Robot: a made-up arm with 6 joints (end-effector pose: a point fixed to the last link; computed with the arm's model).
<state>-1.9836 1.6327 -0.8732 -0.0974 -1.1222 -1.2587</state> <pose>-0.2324 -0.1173 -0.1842 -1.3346 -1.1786 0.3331</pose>
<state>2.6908 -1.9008 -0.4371 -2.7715 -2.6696 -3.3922</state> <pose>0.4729 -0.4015 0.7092 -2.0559 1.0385 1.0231</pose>
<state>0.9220 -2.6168 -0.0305 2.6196 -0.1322 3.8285</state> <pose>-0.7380 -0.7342 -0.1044 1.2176 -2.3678 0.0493</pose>
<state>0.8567 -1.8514 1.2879 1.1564 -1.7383 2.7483</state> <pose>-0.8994 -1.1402 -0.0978 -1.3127 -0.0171 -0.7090</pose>
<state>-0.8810 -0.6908 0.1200 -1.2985 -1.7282 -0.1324</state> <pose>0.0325 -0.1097 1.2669 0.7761 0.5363 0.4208</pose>
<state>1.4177 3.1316 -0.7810 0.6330 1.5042 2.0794</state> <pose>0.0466 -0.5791 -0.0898 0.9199 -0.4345 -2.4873</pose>
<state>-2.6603 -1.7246 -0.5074 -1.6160 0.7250 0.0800</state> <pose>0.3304 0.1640 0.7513 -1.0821 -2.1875 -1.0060</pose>
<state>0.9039 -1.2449 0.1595 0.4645 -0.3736 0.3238</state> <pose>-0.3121 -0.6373 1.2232 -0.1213 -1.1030 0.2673</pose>
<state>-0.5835 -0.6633 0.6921 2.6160 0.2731 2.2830</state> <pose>-0.2629 0.3462 1.5859 0.8228 -1.0970 0.3653</pose>
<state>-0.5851 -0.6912 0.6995 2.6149 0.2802 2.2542</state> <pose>-0.2974 0.3698 1.5744 0.8292 -1.1094 0.4021</pose>
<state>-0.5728 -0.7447 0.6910 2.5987 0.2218 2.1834</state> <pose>-0.3577 0.4004 1.5485 0.8686 -1.1714 0.5237</pose>
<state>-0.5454 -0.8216 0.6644 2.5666 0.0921 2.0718</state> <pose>-0.4405 0.4308 1.5063 0.9377 -1.2726 0.7428</pose>
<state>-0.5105 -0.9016 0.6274 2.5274 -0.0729 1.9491</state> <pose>-0.5237 0.4493 1.4574 1.0110 -1.3740 1.0101</pose>
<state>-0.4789 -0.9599 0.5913 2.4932 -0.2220 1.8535</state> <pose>-0.5812 0.4514 1.4195 1.0652 -1.4490 1.2380</pose>
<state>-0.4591 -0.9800 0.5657 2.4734 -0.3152 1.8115</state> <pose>-0.5977 0.4413 1.4071 1.0952 -1.4943 1.3505</pose>
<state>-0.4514 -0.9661 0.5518 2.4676 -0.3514 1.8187</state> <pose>-0.5788 0.4253 1.4182 1.1090 -1.5177 1.3480</pose>
